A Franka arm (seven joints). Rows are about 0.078 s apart.
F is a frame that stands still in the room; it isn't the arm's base.
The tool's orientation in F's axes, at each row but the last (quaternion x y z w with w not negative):
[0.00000 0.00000 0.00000 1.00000]
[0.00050 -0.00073 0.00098 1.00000]
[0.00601 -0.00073 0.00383 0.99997]
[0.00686 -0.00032 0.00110 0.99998]
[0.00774 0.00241 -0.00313 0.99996]
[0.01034 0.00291 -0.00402 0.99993]
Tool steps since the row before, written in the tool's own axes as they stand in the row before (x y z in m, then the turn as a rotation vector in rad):
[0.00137 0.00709 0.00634 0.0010 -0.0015 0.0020]
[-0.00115 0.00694 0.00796 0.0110 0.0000 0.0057]
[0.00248 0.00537 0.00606 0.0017 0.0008 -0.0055]
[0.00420 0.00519 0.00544 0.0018 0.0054 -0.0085]
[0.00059 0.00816 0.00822 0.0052 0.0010 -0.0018]
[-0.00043 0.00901 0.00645 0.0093 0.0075 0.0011]
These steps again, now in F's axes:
[0.00137 0.00709 0.00634 0.0010 -0.0015 0.0020]
[-0.00118 0.00693 0.00797 0.0110 0.0000 0.0057]
[0.00243 0.00532 0.00613 0.0017 0.0009 -0.0055]
[0.00419 0.00512 0.00551 0.0018 0.0055 -0.0084]
[0.00068 0.00803 0.00834 0.0052 0.0010 -0.0018]
[-0.00032 0.00888 0.00664 0.0094 0.0074 0.0012]

